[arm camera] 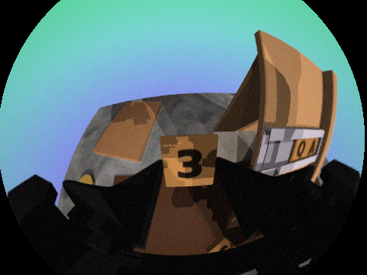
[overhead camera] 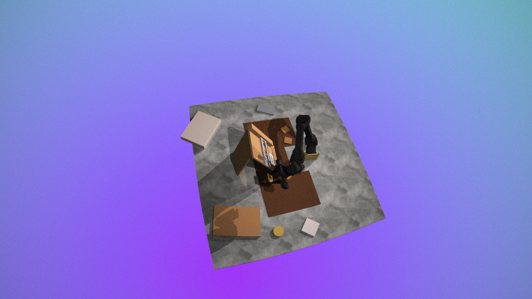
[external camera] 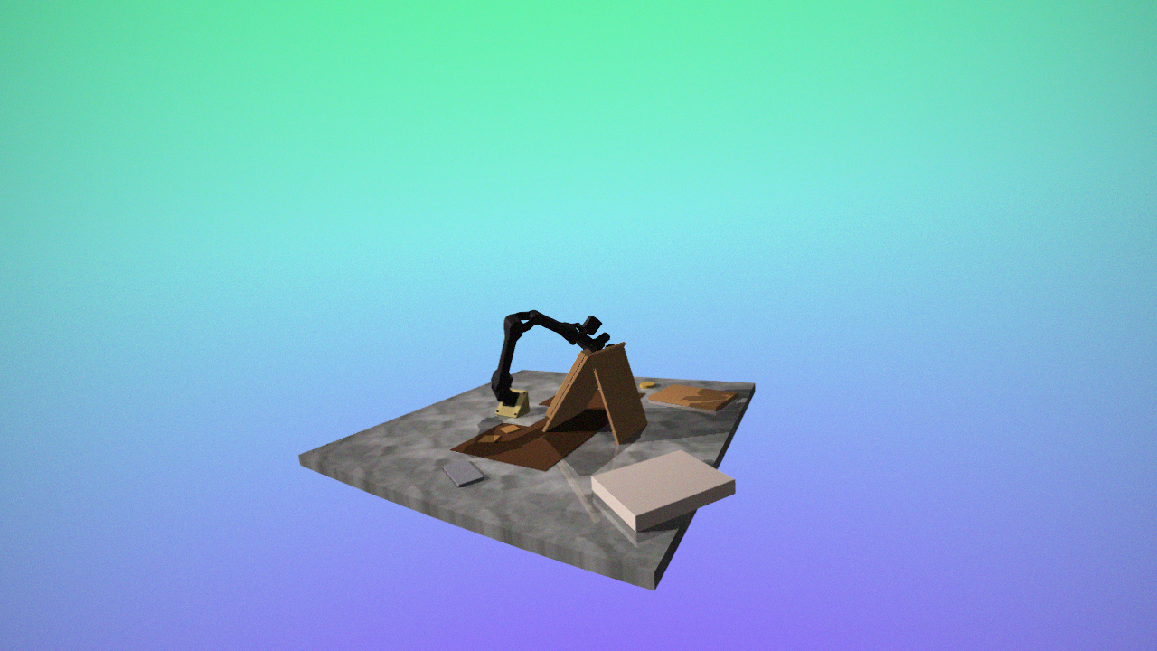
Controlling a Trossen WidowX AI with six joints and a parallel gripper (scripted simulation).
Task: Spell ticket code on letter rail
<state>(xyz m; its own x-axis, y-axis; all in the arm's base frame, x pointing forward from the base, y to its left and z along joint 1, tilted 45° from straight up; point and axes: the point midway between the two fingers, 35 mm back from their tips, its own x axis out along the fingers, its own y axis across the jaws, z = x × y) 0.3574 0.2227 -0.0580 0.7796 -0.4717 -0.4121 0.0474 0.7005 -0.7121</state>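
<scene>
Now: gripper tip 60 mm past the white ticket, 180 mm to the left of it and 80 mm above it. Round my gripper tip: orange panel 240 mm ahead, 200 mm to the left, 150 mm below; then brown mat 180 mm behind, 190 mm to the right, 160 mm below; then yellow disc 10 mm behind, 320 mm to the left, 150 mm below.
</scene>
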